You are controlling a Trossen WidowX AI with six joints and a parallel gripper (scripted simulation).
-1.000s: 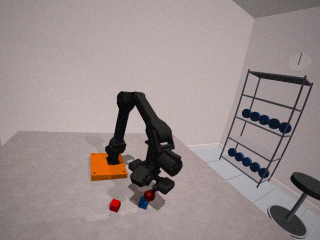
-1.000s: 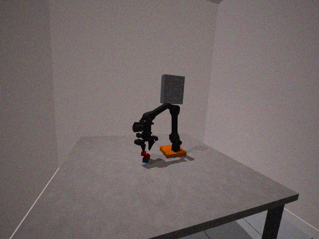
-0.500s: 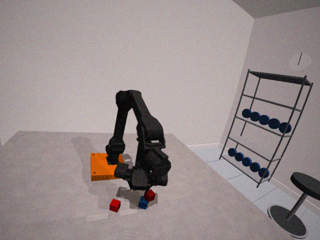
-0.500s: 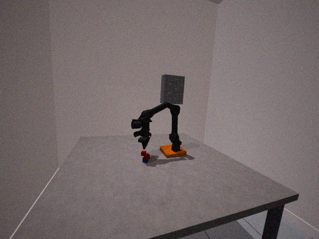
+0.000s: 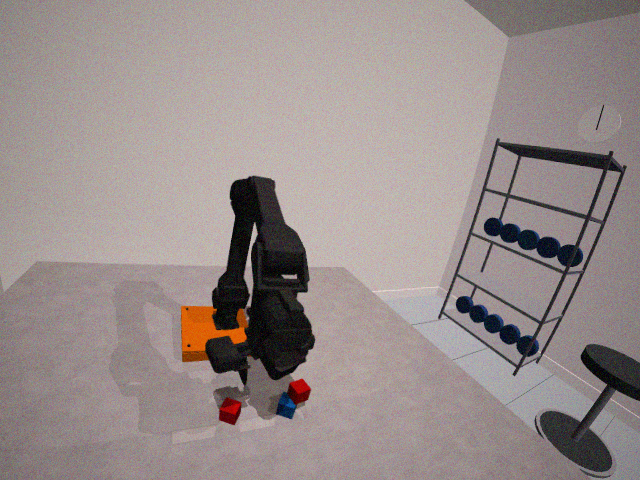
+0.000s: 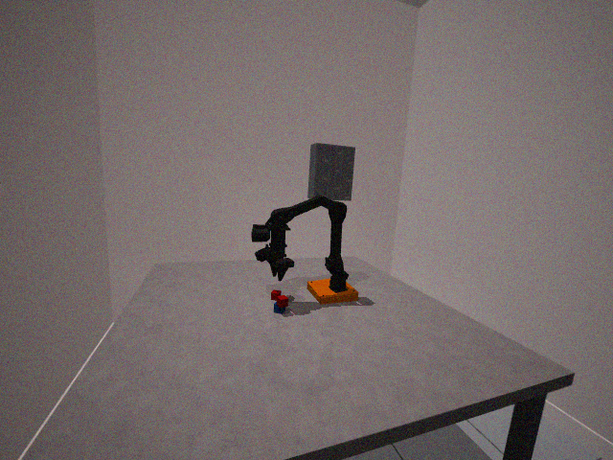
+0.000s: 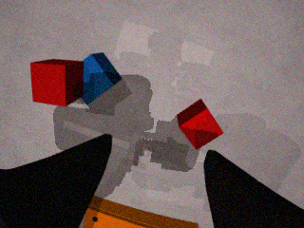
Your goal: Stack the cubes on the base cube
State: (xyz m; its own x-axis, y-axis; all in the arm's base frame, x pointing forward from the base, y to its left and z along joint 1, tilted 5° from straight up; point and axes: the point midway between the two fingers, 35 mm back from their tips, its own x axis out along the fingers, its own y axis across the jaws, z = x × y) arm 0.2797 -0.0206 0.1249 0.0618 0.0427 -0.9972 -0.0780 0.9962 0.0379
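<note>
Now: the blue cube 10 mm ahead of my gripper tip, 70 mm to the left of it and 90 mm below it.
</note>
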